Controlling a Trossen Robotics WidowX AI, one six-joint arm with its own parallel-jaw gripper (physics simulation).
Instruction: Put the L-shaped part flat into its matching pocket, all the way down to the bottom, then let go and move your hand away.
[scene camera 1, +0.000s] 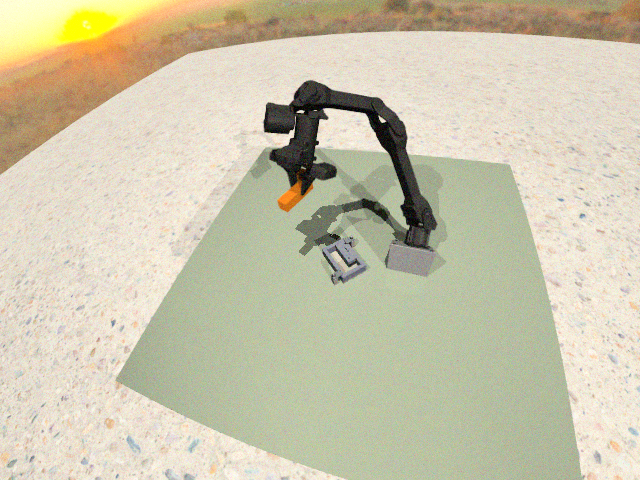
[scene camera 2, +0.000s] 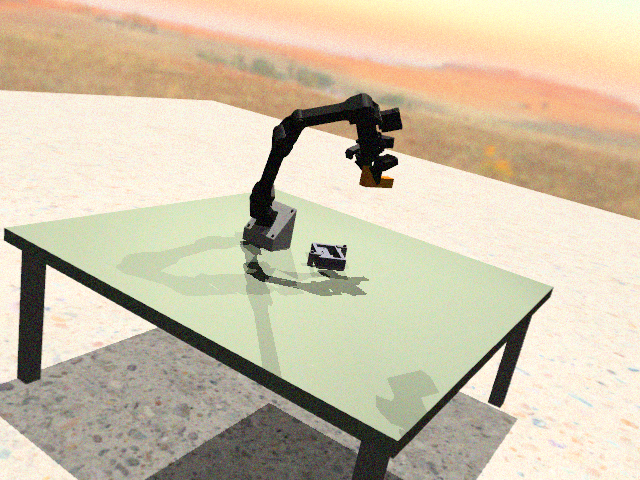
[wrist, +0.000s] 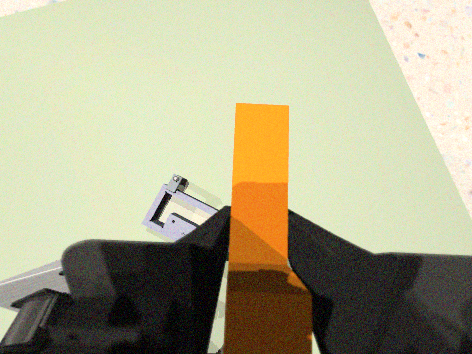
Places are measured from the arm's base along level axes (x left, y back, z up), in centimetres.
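Where they show: gripper, fingertip midpoint: (scene camera 1: 297, 193) (scene camera 2: 374, 182) (wrist: 255, 213); arm's base at its link origin: (scene camera 1: 416, 246) (scene camera 2: 266, 218) (wrist: 49, 301).
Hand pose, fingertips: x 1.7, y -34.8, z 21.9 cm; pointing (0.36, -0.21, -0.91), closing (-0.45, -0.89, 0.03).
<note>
Things, the pixels of their centre, and the offset from my fingertips. Level surfaces: height alone.
- orange L-shaped part at the middle of its body: (wrist: 259, 202) (scene camera 1: 295, 189) (scene camera 2: 377, 177) dy -0.3, dx +0.7, dz +1.8 cm
- grey-blue frame with the pocket, body centre: (wrist: 184, 218) (scene camera 2: 328, 254) (scene camera 1: 343, 258) dy +11.2, dx +1.5, dz -27.8 cm
- green table top at its surface level: dz -30.2 cm
The orange L-shaped part (scene camera 1: 287, 200) (scene camera 2: 385, 182) (wrist: 260, 150) is held high above the table; one long straight arm shows in the wrist view, and its far end is partly hidden by the fingers. My gripper (scene camera 1: 301, 187) (scene camera 2: 375, 178) (wrist: 255, 213) is shut on it. The grey-blue frame with the pocket (scene camera 1: 348, 253) (scene camera 2: 326, 262) (wrist: 172, 231) sits on the table, its opening bending around an inner block. In the wrist view the frame is left of the part, partly hidden behind the left finger. The part is well apart from the frame.
The grey arm base (scene camera 1: 410, 259) (scene camera 2: 271, 229) (wrist: 30, 281) stands close beside the frame. The green table top (scene camera 1: 361, 361) (scene camera 2: 439, 294) (wrist: 125, 100) carries both. Small posts stick out at the frame's corners. Shadows of the arm fall near the frame.
</note>
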